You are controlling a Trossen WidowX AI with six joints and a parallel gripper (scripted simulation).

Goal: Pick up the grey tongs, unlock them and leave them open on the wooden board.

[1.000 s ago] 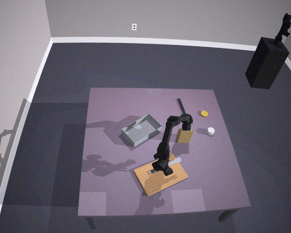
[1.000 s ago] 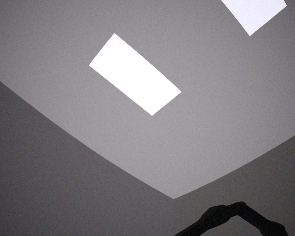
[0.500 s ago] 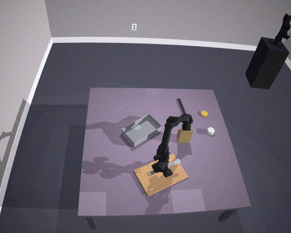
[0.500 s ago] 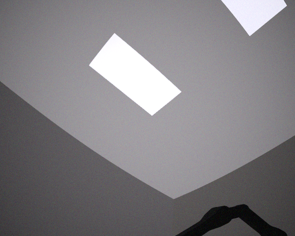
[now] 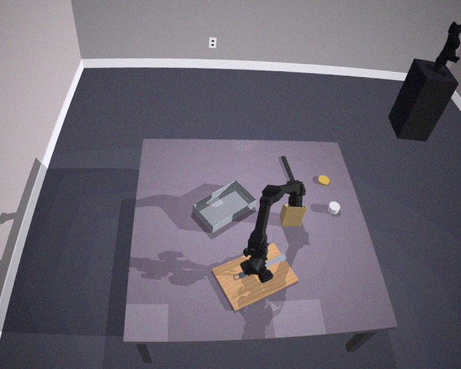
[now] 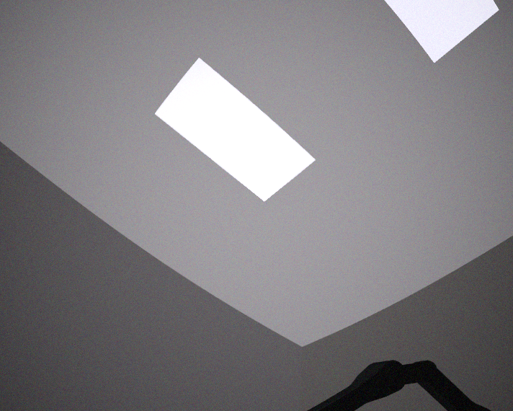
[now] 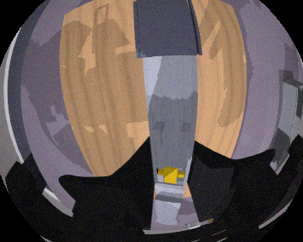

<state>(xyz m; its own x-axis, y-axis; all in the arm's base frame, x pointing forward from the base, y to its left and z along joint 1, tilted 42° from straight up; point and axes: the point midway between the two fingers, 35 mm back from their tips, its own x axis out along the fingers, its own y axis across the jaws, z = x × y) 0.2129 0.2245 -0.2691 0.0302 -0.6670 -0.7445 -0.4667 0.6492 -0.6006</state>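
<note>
Right now the yellow lock piece is 4 cm above my gripper tip. Also, from my gripper tip: white cylinder: 47 cm behind, 44 cm to the right, 3 cm below; grey roasting tin: 41 cm to the right, 15 cm ahead, 2 cm below; wooden board: 4 cm below.
</note>
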